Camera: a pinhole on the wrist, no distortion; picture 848 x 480 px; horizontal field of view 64.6 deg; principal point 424.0 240.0 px. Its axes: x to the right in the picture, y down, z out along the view. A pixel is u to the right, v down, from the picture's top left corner.
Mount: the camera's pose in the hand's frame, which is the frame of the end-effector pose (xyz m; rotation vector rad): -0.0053 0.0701 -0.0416 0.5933 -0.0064 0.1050
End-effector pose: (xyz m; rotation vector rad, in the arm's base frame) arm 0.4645 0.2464 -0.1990 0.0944 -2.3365 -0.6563
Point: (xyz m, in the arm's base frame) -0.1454 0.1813 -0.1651
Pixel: outside the picture
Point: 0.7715 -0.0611 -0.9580
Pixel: outside the picture
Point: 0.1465 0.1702 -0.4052
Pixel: 612 171
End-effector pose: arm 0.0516 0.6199 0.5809 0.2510 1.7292 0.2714
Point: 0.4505 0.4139 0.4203
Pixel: 433 234
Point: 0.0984 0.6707 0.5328
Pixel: 801 361
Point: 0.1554 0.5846 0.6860
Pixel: outside the picture
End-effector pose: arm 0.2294 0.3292 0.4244 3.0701 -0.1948 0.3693
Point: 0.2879 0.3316 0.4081
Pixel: 755 32
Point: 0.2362 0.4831 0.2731
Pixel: 283 40
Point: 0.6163 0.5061 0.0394
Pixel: 711 237
